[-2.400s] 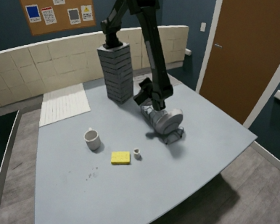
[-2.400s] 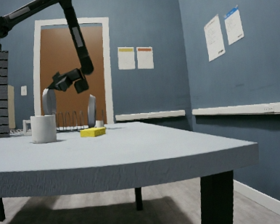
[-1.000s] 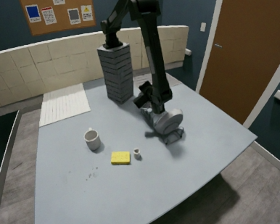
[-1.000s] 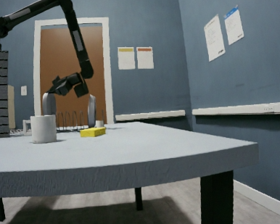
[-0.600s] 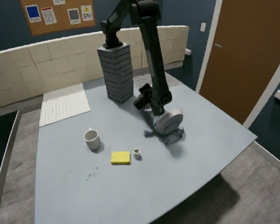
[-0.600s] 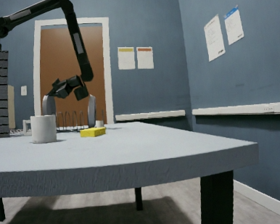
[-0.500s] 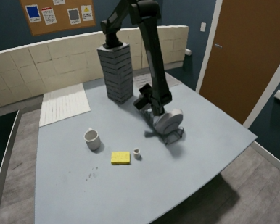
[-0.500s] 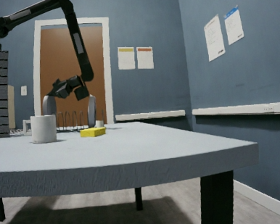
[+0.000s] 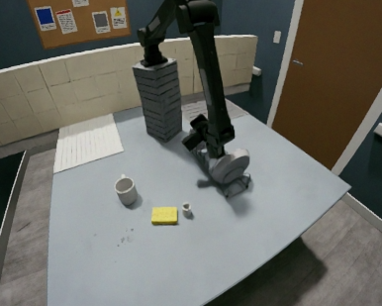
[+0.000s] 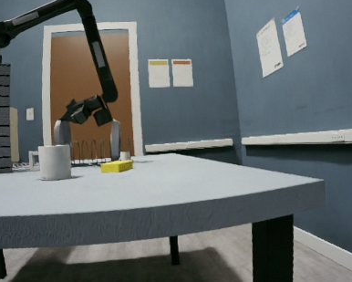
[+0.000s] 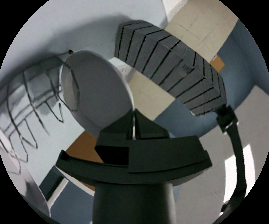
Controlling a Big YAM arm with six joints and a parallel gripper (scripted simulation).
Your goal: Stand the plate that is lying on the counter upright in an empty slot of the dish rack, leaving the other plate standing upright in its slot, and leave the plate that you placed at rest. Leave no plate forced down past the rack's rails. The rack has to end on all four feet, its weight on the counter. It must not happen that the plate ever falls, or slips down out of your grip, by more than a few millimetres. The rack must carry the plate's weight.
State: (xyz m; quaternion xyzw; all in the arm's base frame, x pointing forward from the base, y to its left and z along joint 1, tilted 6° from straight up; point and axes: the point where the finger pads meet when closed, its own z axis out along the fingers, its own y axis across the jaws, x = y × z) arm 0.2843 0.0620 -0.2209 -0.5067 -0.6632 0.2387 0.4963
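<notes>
My gripper is now 50 mm to the right of the white plate and 80 mm above it. From my hand the other things lie so: white draining mat: 480 mm behind, 530 mm to the right, 200 mm below; white mug: 80 mm ahead, 390 mm to the right, 170 mm below; small white cup: 270 mm ahead, 210 mm to the right, 190 mm below.
</notes>
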